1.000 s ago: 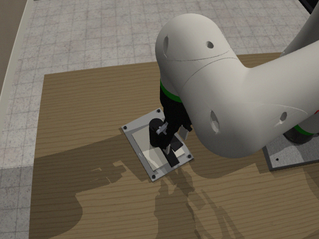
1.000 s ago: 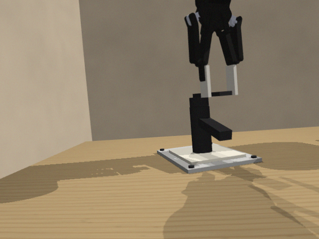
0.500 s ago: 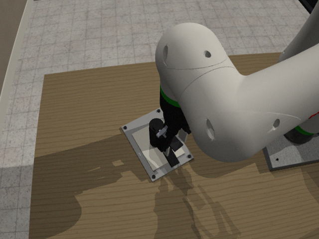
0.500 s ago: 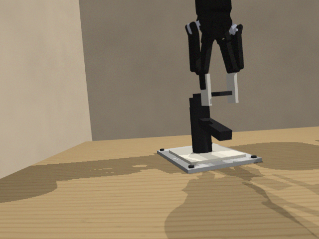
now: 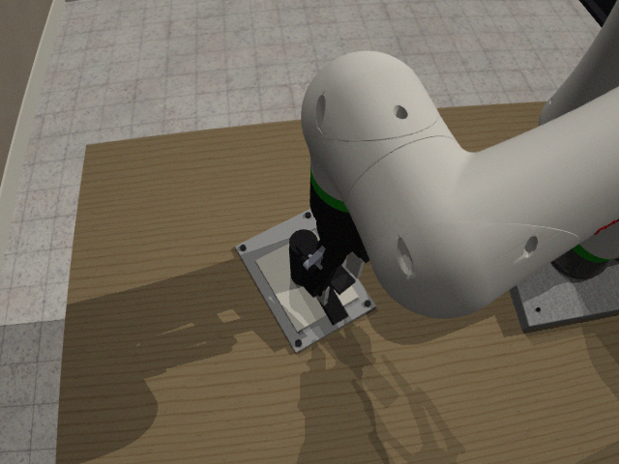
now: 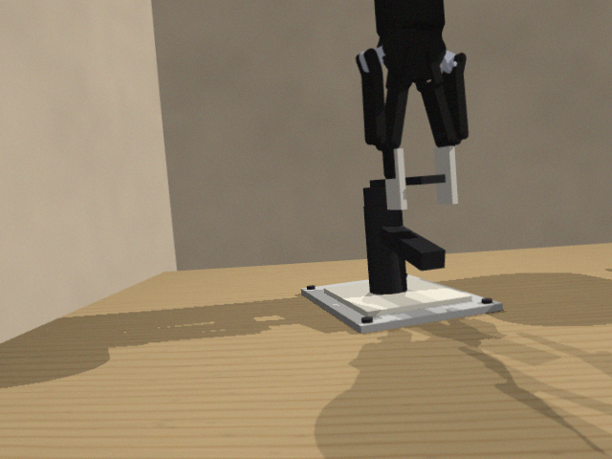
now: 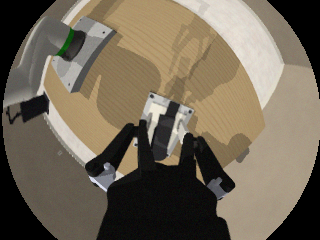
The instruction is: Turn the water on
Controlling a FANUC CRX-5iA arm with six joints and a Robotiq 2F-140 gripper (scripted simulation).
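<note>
My gripper is now 30 mm to the left of the lever and 10 mm short of it. From my hand the other things lie so: tap 50 mm to the right, 50 mm below, 30 mm ahead.
</note>
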